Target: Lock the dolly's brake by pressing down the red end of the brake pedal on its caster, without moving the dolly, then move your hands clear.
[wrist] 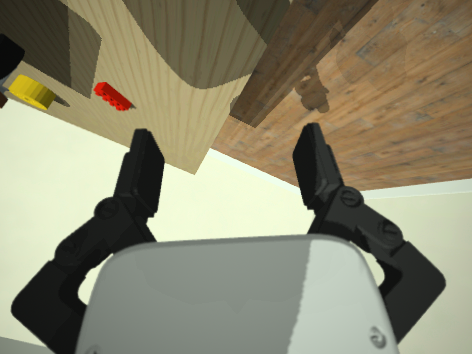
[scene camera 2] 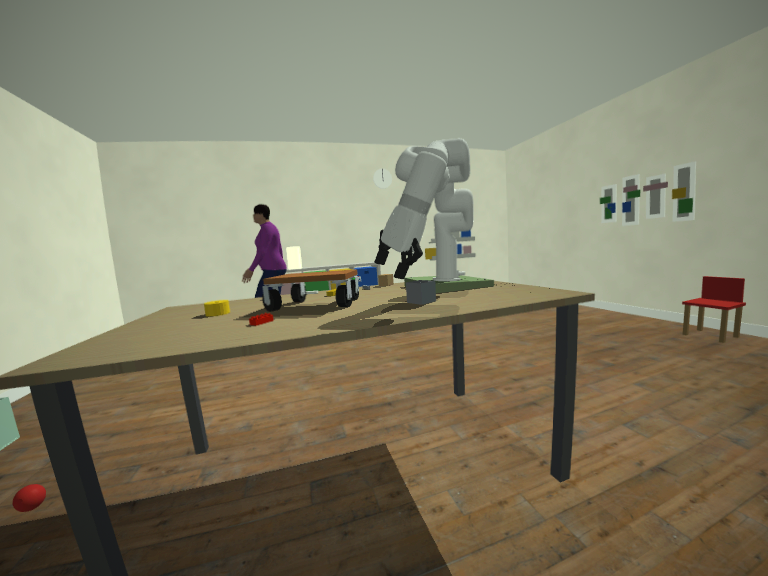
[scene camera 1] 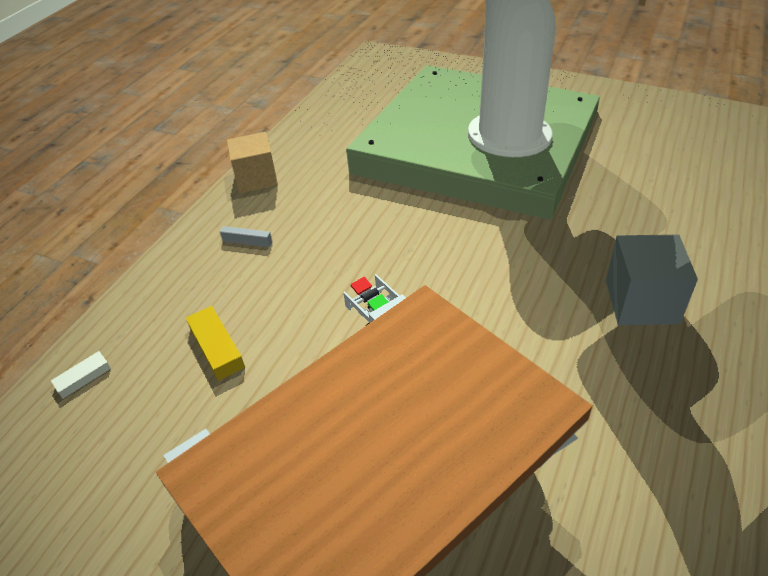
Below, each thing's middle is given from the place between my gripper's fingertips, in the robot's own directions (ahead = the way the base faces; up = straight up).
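Relative to the dark grey block [scene camera 1: 650, 279], my hand is 220 mm beyond it, 100 mm above it and 210 mm to the left of it. Distances from my hand to the others: dolly [scene camera 1: 398, 443], 110 mm ahead, 450 mm to the right and 80 mm below; caster bracket [scene camera 1: 350, 302], 40 mm behind, 470 mm to the right and 90 mm below; grey bar [scene camera 1: 228, 234], 200 mm behind, 740 mm to the right and 130 mm below.
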